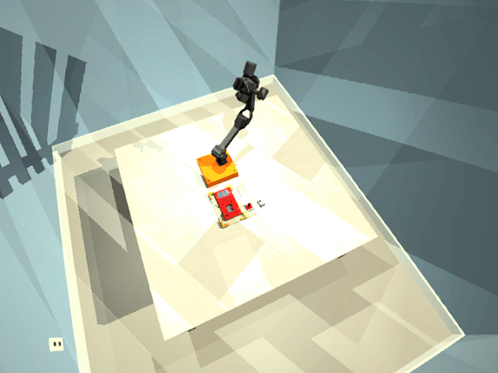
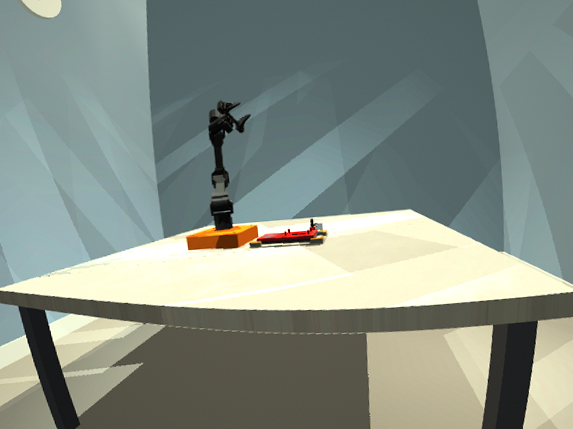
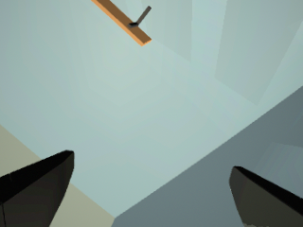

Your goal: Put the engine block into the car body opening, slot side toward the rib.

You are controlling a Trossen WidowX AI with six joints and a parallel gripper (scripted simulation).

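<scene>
The engine block lies 57 cm below my gripper tip, 28 cm ahead of it and 12 cm to the right of it. From my gripper tip the other things lie so: pale base plate: 58 cm below, 29 cm to the right, 20 cm ahead.
</scene>
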